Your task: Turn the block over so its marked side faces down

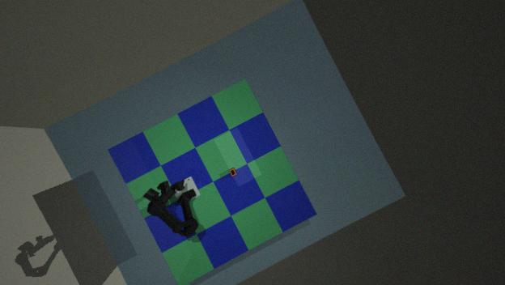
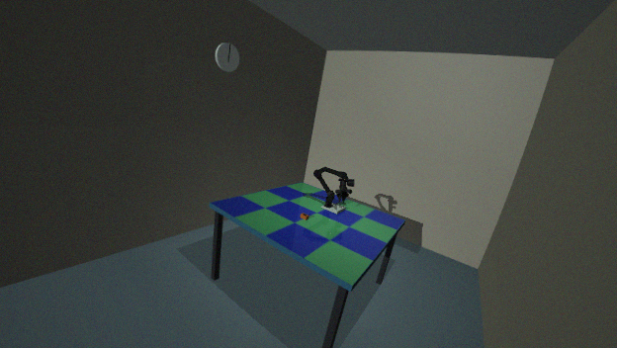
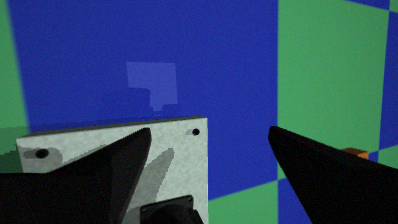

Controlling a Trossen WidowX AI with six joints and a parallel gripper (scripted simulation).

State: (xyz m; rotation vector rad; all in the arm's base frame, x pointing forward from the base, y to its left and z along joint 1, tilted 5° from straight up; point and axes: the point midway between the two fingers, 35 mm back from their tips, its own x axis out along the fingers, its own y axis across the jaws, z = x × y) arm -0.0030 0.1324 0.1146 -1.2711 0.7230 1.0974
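Right now the orange block is 380 mm ahead of my gripper tip, 110 mm to the right of it and 90 mm below it.
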